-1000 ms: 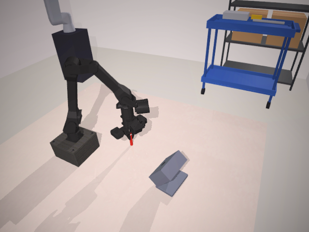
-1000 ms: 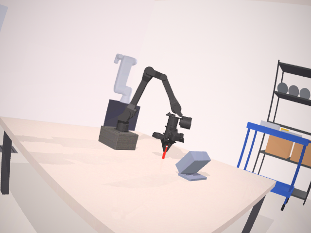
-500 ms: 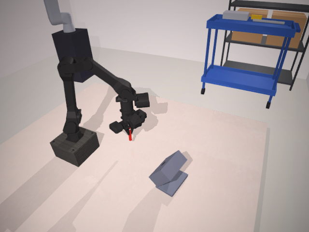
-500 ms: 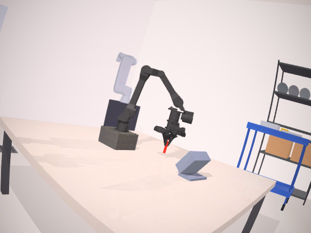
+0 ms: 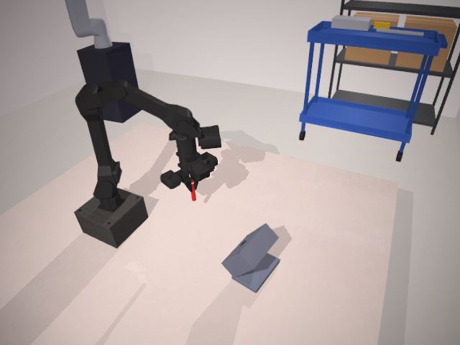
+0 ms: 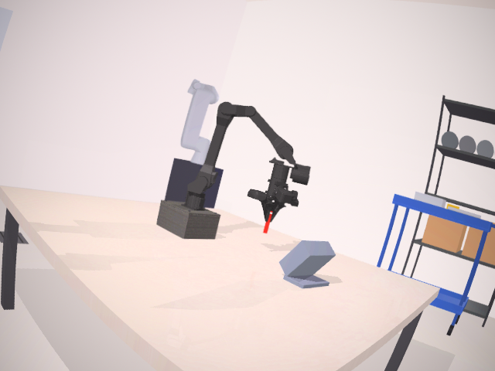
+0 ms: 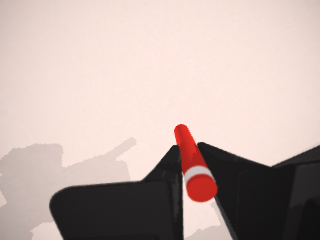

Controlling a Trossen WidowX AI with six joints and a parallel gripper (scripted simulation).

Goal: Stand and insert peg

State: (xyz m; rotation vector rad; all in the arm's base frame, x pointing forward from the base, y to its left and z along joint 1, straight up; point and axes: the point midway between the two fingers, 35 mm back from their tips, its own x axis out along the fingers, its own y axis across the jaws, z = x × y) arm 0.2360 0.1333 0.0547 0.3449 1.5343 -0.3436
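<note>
Right now my gripper tip is 25 cm short of the grey sloped panel, 14 cm to the left of it and 4 cm above it. Also, from my gripper tip: red peg: 2 cm above.
</note>
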